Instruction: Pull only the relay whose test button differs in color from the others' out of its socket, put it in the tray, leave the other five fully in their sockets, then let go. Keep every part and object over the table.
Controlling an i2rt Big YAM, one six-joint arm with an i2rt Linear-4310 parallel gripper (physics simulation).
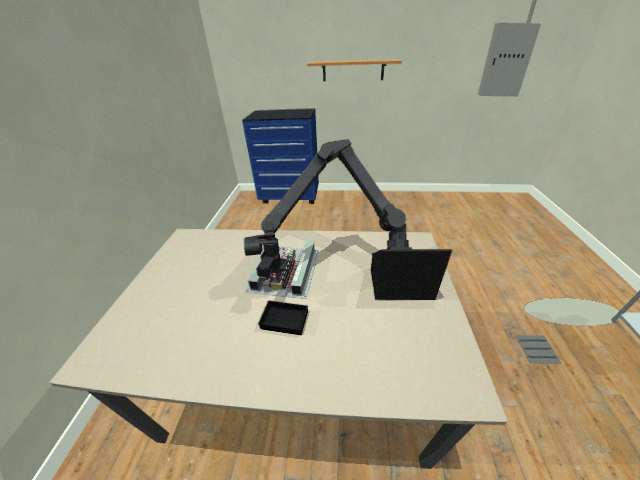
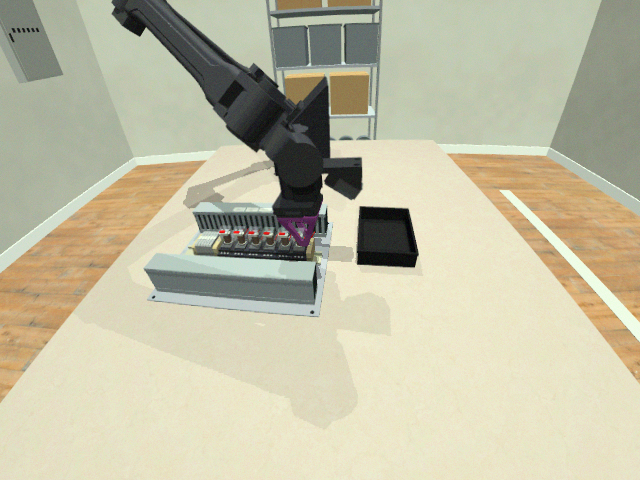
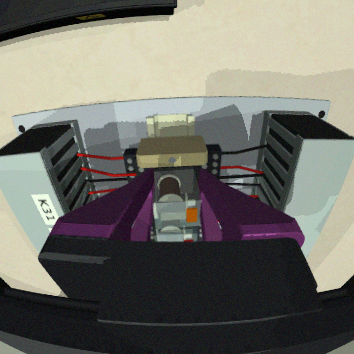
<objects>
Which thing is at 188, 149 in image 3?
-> A beige end block.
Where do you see a mounting plate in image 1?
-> At 265, 289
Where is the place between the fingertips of the gripper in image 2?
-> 305, 241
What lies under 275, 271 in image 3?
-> The gripper.
</objects>
